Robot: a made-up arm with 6 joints. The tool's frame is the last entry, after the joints.
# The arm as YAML. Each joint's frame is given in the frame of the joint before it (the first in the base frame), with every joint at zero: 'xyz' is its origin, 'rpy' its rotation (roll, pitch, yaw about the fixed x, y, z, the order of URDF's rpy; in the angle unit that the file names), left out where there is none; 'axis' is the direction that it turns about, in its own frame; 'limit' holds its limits. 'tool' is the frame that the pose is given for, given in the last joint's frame.
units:
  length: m
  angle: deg
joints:
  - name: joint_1
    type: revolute
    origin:
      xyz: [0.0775, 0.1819, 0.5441]
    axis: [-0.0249, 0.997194, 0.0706]
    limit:
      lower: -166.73
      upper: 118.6
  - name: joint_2
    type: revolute
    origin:
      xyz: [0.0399, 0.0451, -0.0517]
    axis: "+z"
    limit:
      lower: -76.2
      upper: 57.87
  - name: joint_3
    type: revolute
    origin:
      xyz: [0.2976, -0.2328, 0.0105]
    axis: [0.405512, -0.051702, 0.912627]
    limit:
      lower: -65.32
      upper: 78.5
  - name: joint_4
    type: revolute
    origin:
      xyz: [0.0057, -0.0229, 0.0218]
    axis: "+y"
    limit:
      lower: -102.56
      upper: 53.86
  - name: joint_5
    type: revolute
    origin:
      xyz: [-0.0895, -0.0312, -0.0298]
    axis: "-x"
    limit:
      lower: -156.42
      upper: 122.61
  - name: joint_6
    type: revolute
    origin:
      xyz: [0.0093, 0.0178, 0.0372]
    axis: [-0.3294, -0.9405, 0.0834]
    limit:
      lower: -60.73
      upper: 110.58
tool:
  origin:
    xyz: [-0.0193, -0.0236, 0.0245]
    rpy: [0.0, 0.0, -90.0]
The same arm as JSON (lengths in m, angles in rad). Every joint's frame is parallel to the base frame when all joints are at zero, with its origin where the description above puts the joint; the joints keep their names.
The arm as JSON. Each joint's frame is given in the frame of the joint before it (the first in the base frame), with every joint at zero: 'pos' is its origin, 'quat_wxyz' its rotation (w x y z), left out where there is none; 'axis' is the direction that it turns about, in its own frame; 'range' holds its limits. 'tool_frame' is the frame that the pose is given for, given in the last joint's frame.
{"length_unit": "m", "angle_unit": "rad", "joints": [
  {"joint": "joint_1", "pos": [0.0775, 0.1819, 0.5441], "axis": [-0.0249, 0.997194, 0.0706], "range": [-2.91, 2.07]},
  {"joint": "joint_2", "pos": [0.0399, 0.0451, -0.0517], "axis": [0.0, 0.0, 1.0], "range": [-1.3299, 1.01]},
  {"joint": "joint_3", "pos": [0.2976, -0.2328, 0.0105], "axis": [0.405512, -0.051702, 0.912627], "range": [-1.14, 1.3701]},
  {"joint": "joint_4", "pos": [0.0057, -0.0229, 0.0218], "axis": [0.0, 1.0, 0.0], "range": [-1.79, 0.94]},
  {"joint": "joint_5", "pos": [-0.0895, -0.0312, -0.0298], "axis": [-1.0, 0.0, 0.0], "range": [-2.73, 2.1399]},
  {"joint": "joint_6", "pos": [0.0093, 0.0178, 0.0372], "axis": [-0.3294, -0.9405, 0.0834], "range": [-1.0599, 1.93]}
], "tool_frame": {"pos": [-0.0193, -0.0236, 0.0245], "quat_wxyz": [0.707107, 0.0, 0.0, -0.707107]}}

